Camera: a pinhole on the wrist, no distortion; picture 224 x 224 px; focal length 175.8 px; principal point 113.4 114.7 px. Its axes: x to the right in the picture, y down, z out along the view. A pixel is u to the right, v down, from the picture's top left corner.
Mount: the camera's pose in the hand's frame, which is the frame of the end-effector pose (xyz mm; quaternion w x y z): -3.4 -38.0 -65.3 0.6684 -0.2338 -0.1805 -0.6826
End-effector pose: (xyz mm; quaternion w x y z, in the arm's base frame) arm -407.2 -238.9 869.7 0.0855 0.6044 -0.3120 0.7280
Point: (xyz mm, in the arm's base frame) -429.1 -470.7 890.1
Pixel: 59 156
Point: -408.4 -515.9 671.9
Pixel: 33 44
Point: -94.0 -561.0 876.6
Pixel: 175 105
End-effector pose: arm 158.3 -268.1 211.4 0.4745 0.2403 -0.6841 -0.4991
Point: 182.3 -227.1 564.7
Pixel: outside the picture
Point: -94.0 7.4 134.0
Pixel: 214 31
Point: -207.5 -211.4 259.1
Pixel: 202 164
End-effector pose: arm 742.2 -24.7 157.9 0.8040 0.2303 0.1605 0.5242
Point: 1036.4 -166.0 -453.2
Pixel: behind the camera
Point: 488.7 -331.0 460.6
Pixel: outside the picture
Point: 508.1 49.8 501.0
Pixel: 17 90
